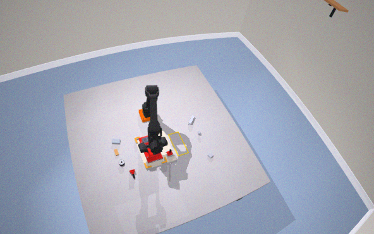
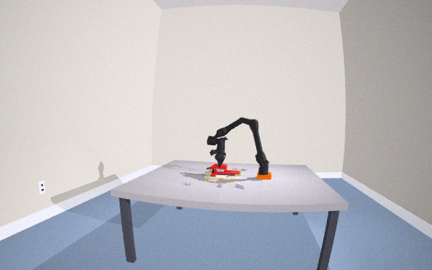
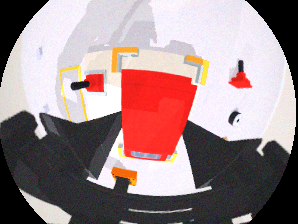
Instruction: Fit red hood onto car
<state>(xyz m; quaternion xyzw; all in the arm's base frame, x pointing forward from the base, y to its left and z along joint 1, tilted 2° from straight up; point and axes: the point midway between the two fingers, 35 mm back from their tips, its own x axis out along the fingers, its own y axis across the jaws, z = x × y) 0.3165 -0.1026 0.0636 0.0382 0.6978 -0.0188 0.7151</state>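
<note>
The cream jig board lies 50 mm below my gripper tip, 20 mm to the left of it and 20 mm behind it. From my gripper tip the other things lie so: wheel (220 mm to the right, 50 mm below, 20 mm behind); red hood (10 mm above); black stem (120 mm to the left, 40 mm ahead, 20 mm below).
</note>
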